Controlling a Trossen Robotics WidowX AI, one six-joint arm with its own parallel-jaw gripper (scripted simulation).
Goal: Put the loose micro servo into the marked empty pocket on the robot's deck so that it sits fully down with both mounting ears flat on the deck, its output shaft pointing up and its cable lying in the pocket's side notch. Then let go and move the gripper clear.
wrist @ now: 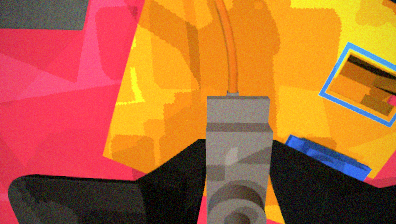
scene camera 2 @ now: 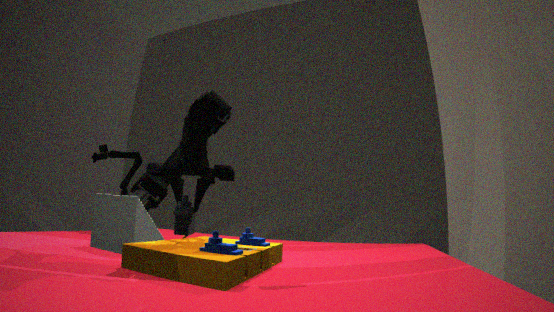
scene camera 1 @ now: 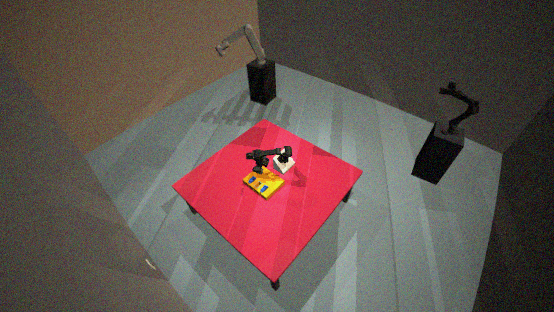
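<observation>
The gripper point(scene camera 2: 188, 211) is visible in the scene, and the wrist view shows the gripper point(wrist: 236, 148) as well. A yellow-orange deck point(scene camera 2: 164, 259) is there with it; in the wrist view, too, there is the deck point(wrist: 175, 61).
</observation>
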